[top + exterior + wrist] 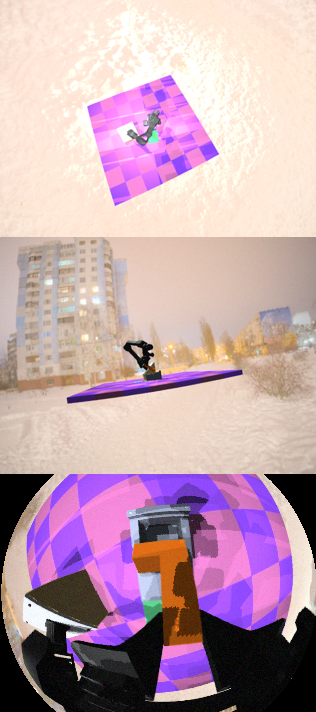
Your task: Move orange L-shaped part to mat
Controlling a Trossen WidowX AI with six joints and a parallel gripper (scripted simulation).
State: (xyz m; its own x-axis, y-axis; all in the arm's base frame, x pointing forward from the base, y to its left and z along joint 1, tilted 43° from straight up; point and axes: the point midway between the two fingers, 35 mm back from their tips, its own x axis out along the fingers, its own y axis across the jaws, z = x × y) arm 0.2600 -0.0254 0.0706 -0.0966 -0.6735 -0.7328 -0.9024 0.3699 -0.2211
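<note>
Right now the green mat is 5 cm behind my gripper tip, 9 cm to the right of it and 17 cm below it. Also, from my gripper tip: orange L-shaped part 4 cm to the left, 3 cm below; grey tray 1 cm ahead, 5 cm to the left, 17 cm below.
</note>
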